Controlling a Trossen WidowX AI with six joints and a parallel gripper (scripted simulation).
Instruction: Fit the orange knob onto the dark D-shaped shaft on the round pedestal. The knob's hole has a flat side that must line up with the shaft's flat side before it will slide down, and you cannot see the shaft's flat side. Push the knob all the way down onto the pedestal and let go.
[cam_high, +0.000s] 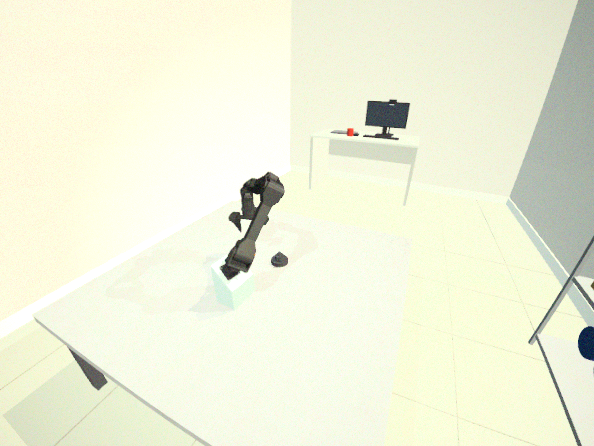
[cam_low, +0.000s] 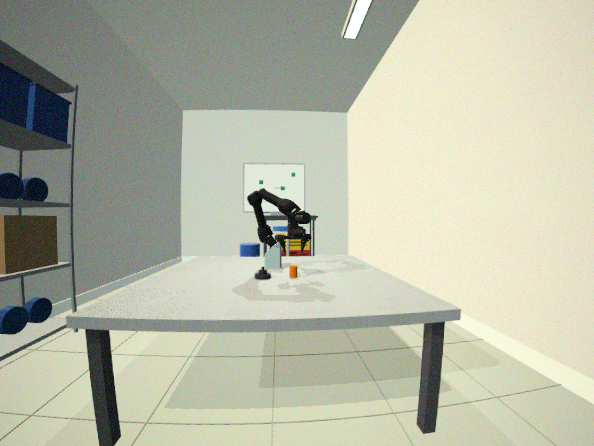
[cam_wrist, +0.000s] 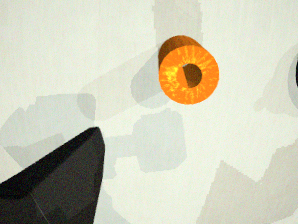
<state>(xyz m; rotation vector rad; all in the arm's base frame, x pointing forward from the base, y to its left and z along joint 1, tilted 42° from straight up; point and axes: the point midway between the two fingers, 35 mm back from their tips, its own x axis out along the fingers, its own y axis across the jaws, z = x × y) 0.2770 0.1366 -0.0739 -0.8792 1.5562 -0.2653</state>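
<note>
My gripper tip is now 10 cm above the orange knob. Round my gripper tip: pedestal: 3 cm ahead, 16 cm to the right, 10 cm below.
</note>
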